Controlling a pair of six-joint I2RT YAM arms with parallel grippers.
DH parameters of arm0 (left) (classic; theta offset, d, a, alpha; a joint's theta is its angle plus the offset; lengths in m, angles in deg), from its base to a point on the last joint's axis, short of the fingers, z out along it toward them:
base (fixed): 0 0 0 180
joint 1: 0 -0.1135 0.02 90
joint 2: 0 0 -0.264 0
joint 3: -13.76 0 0.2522 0
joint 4: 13.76 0 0.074 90
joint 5: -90 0 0 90
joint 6: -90 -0.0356 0 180
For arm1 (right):
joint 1: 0 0.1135 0.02 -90
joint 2: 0 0 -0.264 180
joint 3: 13.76 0 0.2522 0
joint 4: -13.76 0 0.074 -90
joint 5: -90 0 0 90
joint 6: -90 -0.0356 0 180
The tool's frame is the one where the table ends.
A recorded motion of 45 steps. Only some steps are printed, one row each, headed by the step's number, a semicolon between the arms.
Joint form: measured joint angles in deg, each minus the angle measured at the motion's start. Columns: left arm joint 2, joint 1, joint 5, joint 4, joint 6, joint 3; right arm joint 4, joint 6, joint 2, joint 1, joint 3, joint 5.
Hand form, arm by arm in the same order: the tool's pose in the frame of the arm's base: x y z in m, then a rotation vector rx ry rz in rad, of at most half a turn. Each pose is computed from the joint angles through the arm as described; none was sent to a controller.
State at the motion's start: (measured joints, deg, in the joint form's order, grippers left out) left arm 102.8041 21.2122 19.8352 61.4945 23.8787 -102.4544; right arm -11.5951 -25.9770 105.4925 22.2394 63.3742 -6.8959
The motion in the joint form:
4: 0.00 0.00 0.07 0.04 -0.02 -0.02; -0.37 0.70 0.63 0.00 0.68 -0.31
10: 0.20 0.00 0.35 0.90 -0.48 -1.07; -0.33 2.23 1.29 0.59 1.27 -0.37
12: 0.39 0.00 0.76 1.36 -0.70 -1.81; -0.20 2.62 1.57 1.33 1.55 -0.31
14: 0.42 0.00 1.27 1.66 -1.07 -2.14; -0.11 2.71 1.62 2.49 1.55 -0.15
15: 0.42 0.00 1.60 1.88 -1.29 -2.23; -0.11 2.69 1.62 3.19 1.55 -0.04
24: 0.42 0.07 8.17 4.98 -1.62 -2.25; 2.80 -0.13 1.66 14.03 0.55 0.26
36: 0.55 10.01 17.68 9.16 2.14 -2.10; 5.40 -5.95 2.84 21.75 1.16 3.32
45: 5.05 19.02 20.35 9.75 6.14 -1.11; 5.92 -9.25 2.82 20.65 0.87 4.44
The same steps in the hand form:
4: 0.3535 -0.1242 0.3347 -0.1713 2.5515 0.1687; 0.3530 0.1395 0.1590 0.1179 2.5099 0.1837
10: 0.3535 -0.1240 0.3382 -0.1625 2.5505 0.1777; 0.3541 0.1442 0.1579 0.0718 2.5112 0.1756
12: 0.3539 -0.1239 0.3405 -0.1601 2.5464 0.1868; 0.3535 0.1493 0.1576 0.0468 2.5102 0.1804
14: 0.3538 -0.1236 0.3419 -0.1546 2.5433 0.1998; 0.3505 0.1566 0.1574 0.0183 2.5115 0.1917
15: 0.3535 -0.1233 0.3422 -0.1510 2.5432 0.2095; 0.3486 0.1610 0.1574 0.0026 2.5128 0.1990
24: 0.3492 -0.1181 0.3412 -0.1619 2.5352 0.3788; 0.3126 0.2243 0.1555 -0.1716 2.4927 0.3212
36: 0.3195 -0.1683 0.3397 -0.0398 2.4778 0.5226; 0.2834 0.2705 0.1540 -0.2352 2.4977 0.5000
45: 0.3011 -0.2247 0.3083 0.1062 2.4824 0.5613; 0.2879 0.2653 0.1532 -0.1485 2.5128 0.5394

